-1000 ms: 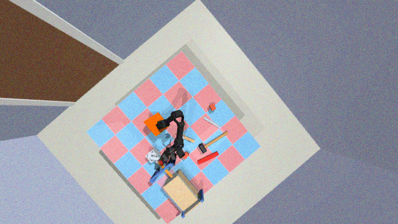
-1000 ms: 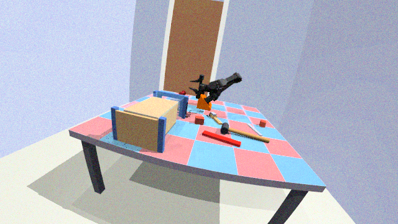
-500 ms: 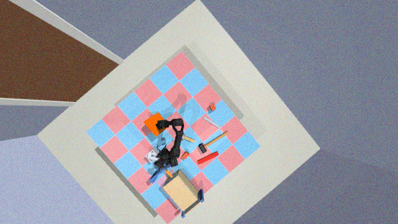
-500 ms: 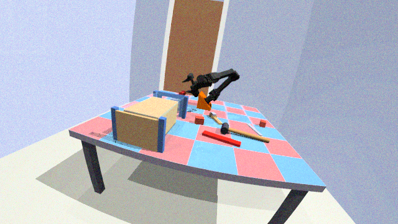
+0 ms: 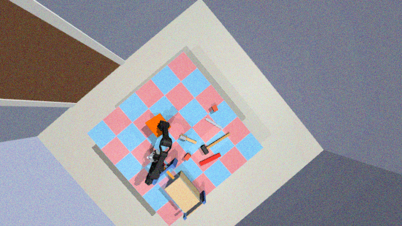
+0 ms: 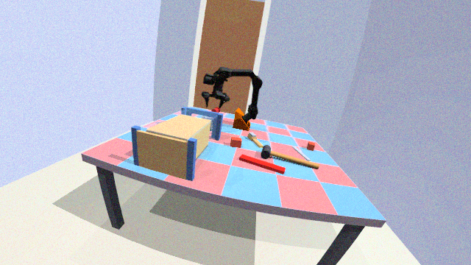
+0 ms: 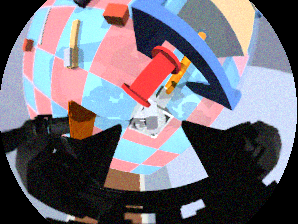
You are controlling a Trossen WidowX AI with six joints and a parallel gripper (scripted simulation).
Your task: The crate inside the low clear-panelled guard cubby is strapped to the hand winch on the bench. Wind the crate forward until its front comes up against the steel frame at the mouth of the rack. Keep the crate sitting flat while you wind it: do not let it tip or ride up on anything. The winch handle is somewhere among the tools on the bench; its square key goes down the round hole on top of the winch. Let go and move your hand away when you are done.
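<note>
The dark red knob is 5 cm ahead of my gripper tip, 3 cm to the left of it and 2 cm below it. The rest, counted from my gripper tip: winch (13 cm below, 5 cm behind, 4 cm to the right); then blue steel frame (12 cm ahead, 6 cm below, 3 cm to the right); then brush (32 cm to the left, 14 cm below, 4 cm ahead).
</note>
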